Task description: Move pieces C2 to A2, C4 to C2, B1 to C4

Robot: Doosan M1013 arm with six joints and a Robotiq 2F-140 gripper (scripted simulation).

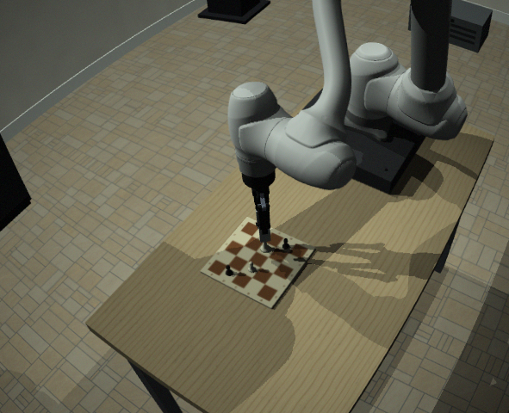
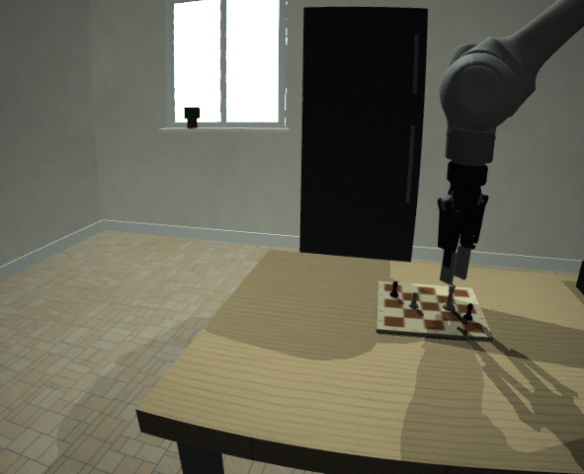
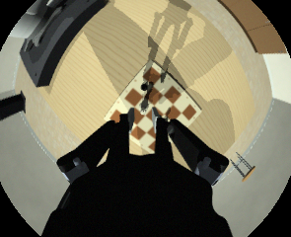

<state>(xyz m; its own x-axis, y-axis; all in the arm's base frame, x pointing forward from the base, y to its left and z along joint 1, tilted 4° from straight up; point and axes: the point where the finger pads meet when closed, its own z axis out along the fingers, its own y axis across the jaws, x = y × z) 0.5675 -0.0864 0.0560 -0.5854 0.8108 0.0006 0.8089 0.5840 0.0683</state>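
Right now my hand is 7 cm above the tall white piece. Also, from my hand: small white piece (8 cm below, 7 cm ahead); small chessboard (10 cm below, 4 cm ahead).
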